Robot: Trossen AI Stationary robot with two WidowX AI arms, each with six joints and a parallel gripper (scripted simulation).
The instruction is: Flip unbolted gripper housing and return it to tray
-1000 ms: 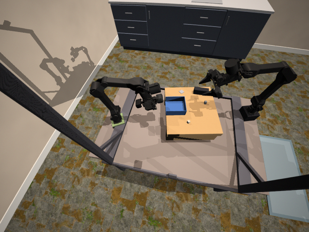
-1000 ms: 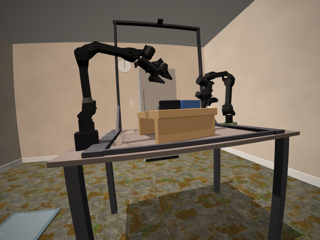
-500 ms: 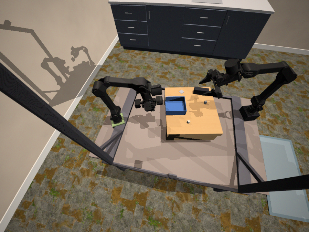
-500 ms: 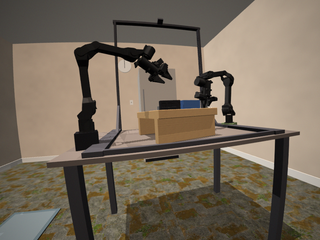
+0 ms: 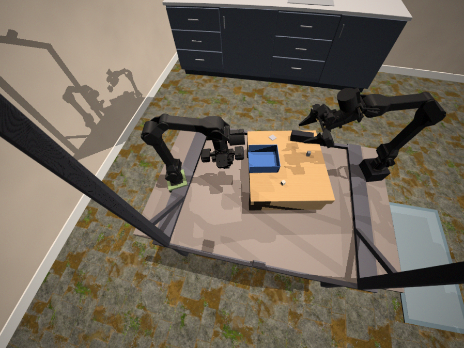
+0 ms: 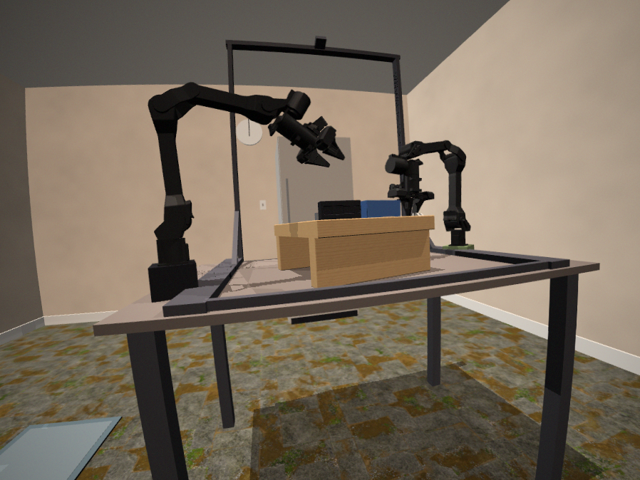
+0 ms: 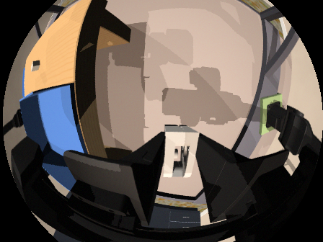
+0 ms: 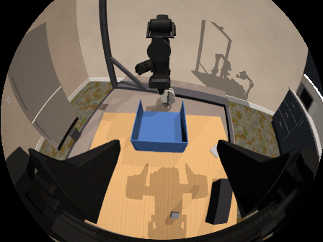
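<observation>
My left gripper is now 20 mm short of the white gripper housing, 10 mm to the left of it and 50 mm above it. From my left hand the other things lie so: wooden block 300 mm to the right, 90 mm below; then blue tray 210 mm to the right, 10 mm below; then flat grey plate 150 mm ahead, 250 mm to the right, 30 mm below.
</observation>
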